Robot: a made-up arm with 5 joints.
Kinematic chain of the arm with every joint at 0, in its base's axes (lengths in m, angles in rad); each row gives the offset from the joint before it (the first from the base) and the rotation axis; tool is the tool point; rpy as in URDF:
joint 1: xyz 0 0 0.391 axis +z
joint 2: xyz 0 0 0 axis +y
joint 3: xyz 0.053 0 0.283 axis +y
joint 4: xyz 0.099 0 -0.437 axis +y
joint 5: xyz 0.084 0 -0.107 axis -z
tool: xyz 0 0 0 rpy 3.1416 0 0
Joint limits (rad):
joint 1: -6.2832..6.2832
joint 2: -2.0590..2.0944
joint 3: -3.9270..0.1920
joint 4: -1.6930..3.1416
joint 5: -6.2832..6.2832
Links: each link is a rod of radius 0.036 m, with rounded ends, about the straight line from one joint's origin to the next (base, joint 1, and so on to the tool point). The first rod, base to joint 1, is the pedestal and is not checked.
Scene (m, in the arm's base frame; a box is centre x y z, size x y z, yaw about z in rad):
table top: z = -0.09
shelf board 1: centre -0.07 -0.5 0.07 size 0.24 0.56 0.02 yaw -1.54
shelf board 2: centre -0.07 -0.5 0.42 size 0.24 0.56 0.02 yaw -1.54
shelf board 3: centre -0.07 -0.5 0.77 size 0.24 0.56 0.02 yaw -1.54
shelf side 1: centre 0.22 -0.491 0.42 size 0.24 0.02 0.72 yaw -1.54
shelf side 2: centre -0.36 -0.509 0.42 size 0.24 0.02 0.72 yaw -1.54
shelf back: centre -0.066 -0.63 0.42 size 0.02 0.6 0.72 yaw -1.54
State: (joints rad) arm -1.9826 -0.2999 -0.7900 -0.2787 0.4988
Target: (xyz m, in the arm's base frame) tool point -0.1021 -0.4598 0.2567
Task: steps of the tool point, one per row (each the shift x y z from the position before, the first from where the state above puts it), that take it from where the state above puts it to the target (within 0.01 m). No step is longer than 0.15 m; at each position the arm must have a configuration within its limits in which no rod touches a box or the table.
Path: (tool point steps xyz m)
1: -0.0155 0.0837 0.0138
2: -0.0014 0.0798 -0.0002
3: 0.0096 0.0720 -0.0137
4: 0.0112 -0.0389 -0.1342
5: 0.0406 0.0018 -0.1273
6: 0.0554 0.0440 -0.1052
7: -0.0088 -0.0758 0.0038
8: 0.0023 -0.0754 0.0000
9: 0.0134 -0.0727 -0.0038

